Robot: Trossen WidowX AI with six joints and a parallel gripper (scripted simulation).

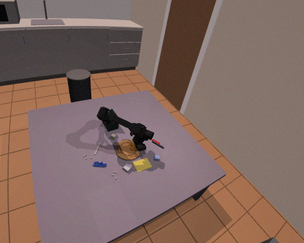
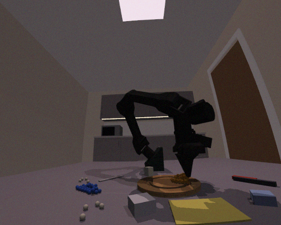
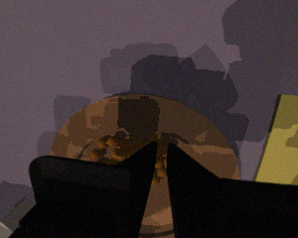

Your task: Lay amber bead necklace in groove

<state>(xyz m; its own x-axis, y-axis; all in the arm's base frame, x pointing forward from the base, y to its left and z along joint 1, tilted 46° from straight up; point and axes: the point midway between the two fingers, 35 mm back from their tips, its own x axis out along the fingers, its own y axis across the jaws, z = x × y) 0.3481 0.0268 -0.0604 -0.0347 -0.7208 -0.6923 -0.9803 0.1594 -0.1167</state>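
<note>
The round wooden bead board is 60 mm to the right of my gripper tip, 30 mm behind it and 20 mm below it. The rest, counted from my gripper tip: blue block 150 mm ahead, 90 mm to the left, 20 mm below; then red-and-black tool 190 mm to the left, 30 mm ahead, 20 mm below; then yellow pad 140 mm ahead, 40 mm to the right, 30 mm below.
</note>
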